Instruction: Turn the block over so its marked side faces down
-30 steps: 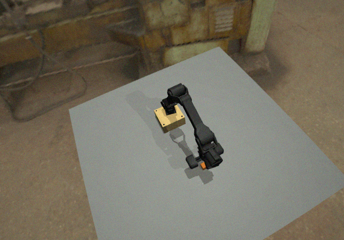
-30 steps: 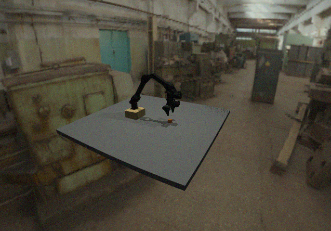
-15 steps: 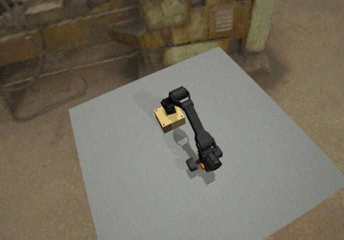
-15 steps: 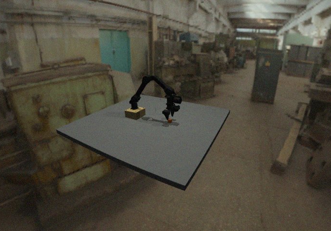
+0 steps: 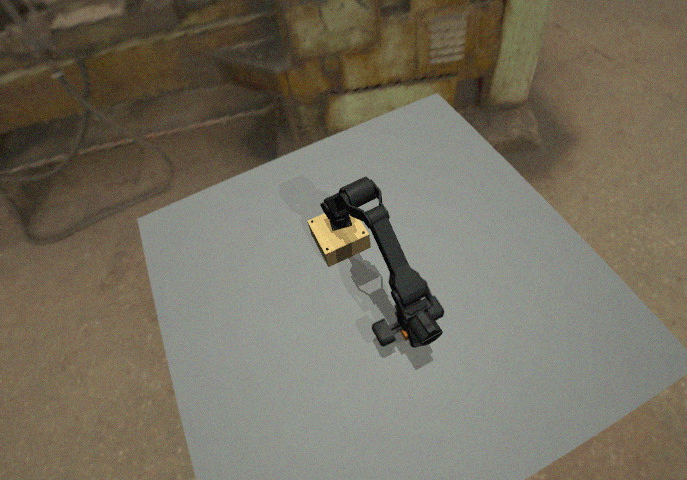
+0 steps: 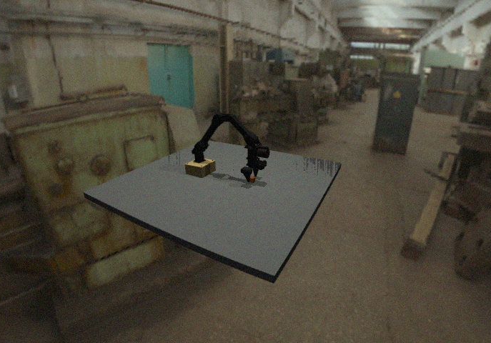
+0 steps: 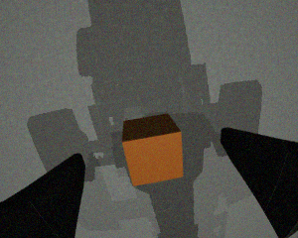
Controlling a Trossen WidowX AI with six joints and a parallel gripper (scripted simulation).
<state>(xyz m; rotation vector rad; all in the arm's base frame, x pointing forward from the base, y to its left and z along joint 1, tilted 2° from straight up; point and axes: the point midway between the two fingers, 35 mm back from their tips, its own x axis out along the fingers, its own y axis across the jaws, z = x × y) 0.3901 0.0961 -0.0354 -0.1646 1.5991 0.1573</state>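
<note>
Now: gripper tip 10 mm past the orange block.
</note>
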